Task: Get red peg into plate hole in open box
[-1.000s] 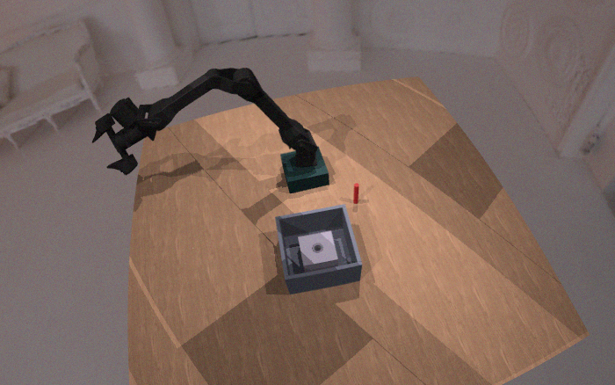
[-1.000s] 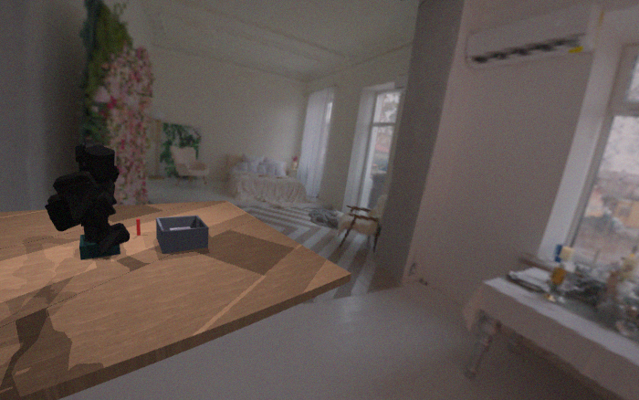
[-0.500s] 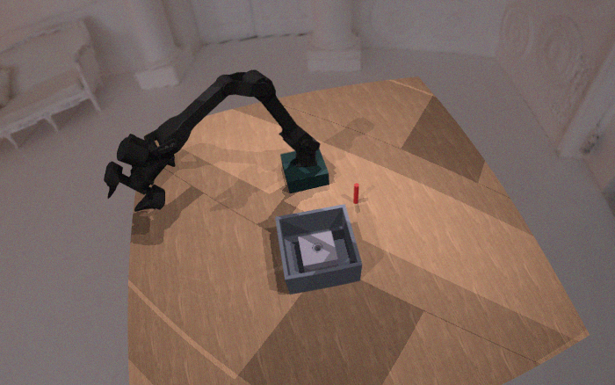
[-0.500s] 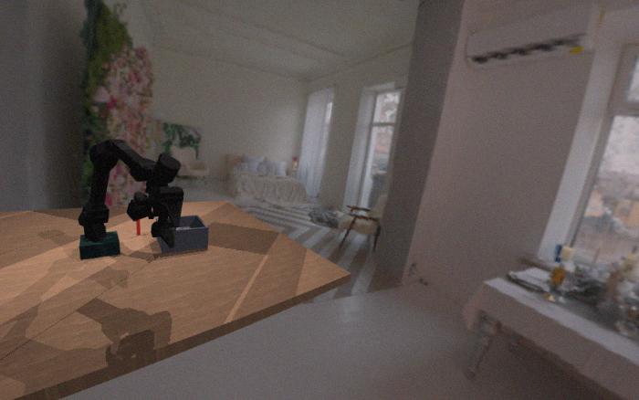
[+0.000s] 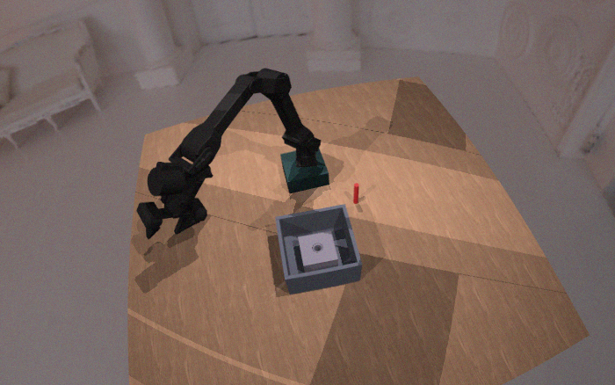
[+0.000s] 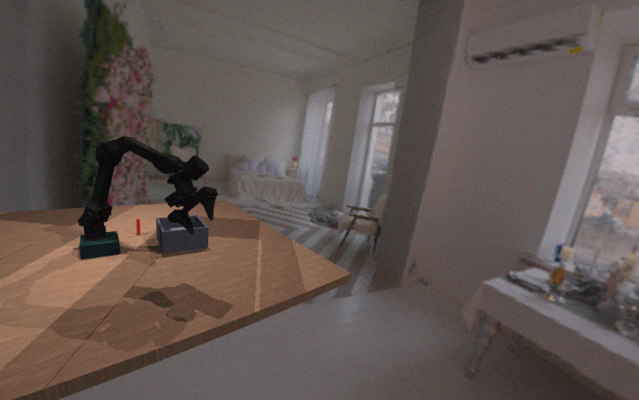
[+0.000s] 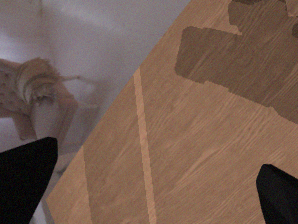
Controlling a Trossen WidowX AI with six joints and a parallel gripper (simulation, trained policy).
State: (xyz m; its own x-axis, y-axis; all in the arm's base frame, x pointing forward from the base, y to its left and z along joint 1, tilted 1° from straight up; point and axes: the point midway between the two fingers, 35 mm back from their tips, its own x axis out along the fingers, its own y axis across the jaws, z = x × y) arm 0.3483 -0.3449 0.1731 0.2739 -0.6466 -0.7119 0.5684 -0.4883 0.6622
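My gripper tip is now 210 mm past the red peg, 500 mm to the right of it and 170 mm above it. From my gripper tip the other things lie so: plate (30 mm behind, 380 mm to the left, 170 mm below); then grey-blue box (30 mm behind, 380 mm to the left, 180 mm below).
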